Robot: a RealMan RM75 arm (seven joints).
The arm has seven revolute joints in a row. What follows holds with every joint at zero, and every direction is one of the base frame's.
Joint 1 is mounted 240.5 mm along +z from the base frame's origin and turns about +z.
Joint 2 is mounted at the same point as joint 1 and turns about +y.
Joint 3 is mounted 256 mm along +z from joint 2 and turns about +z.
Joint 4 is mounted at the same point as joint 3 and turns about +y.
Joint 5 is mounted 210 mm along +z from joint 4 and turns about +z.
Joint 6 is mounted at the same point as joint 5 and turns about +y.
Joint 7 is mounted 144 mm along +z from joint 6 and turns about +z.
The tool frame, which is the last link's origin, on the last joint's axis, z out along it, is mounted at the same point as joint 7; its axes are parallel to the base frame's.
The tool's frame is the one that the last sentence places.
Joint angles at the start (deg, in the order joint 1, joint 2, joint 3, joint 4, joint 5, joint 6, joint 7):
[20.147 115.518 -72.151 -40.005 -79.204 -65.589 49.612]
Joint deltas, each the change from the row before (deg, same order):
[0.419 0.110 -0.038 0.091 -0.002 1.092 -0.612]
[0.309 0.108 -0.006 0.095 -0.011 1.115 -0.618]
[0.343 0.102 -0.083 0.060 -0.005 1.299 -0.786]
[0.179 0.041 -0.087 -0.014 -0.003 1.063 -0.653]
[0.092 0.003 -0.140 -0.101 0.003 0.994 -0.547]
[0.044 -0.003 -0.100 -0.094 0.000 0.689 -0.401]
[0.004 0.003 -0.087 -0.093 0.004 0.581 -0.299]
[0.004 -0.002 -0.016 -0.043 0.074 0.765 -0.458]
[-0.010 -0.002 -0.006 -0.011 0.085 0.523 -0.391]
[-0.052 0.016 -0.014 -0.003 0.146 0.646 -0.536]
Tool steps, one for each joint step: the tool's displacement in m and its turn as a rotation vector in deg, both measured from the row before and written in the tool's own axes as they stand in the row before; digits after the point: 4 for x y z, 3 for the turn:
[-0.0002 -0.0024 0.0026 0.595 0.449 -0.781]
[0.0005 -0.0022 0.0020 0.673 0.536 -0.699]
[0.0004 -0.0024 0.0023 0.729 0.641 -0.942]
[0.0007 -0.0020 0.0012 0.629 0.592 -0.793]
[0.0008 -0.0019 0.0008 0.582 0.588 -0.736]
[0.0006 -0.0013 0.0004 0.409 0.415 -0.543]
[0.0006 -0.0010 0.0003 0.355 0.358 -0.401]
[0.0010 -0.0016 0.0001 0.583 0.470 -0.464]
[0.0008 -0.0011 0.0000 0.421 0.321 -0.351]
[0.0012 -0.0011 -0.0001 0.537 0.396 -0.415]

